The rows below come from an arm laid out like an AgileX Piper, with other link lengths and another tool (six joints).
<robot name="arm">
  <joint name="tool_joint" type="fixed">
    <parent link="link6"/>
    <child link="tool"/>
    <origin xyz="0.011 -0.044 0.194" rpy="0 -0.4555 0.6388"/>
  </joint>
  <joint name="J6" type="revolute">
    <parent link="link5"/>
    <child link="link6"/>
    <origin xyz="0 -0.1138 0" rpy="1.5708 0 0"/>
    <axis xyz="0 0 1"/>
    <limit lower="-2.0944" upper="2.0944"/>
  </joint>
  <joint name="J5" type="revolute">
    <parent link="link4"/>
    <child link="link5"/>
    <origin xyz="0 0 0" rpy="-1.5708 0 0"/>
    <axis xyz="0 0 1"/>
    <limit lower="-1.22" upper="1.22"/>
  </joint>
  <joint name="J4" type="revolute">
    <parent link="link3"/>
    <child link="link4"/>
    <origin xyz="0.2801 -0.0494 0" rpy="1.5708 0 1.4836"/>
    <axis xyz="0 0 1"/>
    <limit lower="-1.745" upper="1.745"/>
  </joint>
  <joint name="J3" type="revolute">
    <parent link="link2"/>
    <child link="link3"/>
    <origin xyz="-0.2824 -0.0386 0"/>
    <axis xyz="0 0 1"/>
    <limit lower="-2.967" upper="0"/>
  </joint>
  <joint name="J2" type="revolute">
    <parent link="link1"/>
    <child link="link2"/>
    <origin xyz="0 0 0" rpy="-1.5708 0 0"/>
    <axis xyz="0 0 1"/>
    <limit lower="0" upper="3.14"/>
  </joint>
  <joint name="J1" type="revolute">
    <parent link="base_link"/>
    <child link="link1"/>
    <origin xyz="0 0 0.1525"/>
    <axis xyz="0 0 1"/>
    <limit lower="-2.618" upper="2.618"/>
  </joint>
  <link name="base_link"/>
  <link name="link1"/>
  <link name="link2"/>
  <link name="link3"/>
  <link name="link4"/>
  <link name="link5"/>
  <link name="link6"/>
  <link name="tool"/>
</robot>
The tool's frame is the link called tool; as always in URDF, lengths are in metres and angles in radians.
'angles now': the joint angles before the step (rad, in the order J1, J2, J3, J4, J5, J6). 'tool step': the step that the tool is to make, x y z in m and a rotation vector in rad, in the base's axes. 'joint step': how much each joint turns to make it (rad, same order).
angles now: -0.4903 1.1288 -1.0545 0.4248 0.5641 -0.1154
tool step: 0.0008 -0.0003 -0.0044 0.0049 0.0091 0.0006
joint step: -0.0002 0.0088 0.0000 0.0002 0.0018 -0.0002
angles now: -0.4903 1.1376 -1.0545 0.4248 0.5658 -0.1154
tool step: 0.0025 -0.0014 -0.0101 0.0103 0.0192 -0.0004
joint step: 0.0002 0.0225 -0.0001 -0.0004 -0.0008 0.0005
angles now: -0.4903 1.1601 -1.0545 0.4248 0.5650 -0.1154
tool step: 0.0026 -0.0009 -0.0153 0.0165 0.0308 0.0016
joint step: 0.0001 0.0314 -0.0003 -0.0003 0.0041 0.0003
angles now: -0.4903 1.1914 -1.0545 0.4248 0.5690 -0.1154
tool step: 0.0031 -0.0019 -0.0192 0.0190 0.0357 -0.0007
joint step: -0.0002 0.0401 0.0017 0.0001 -0.0015 -0.0001
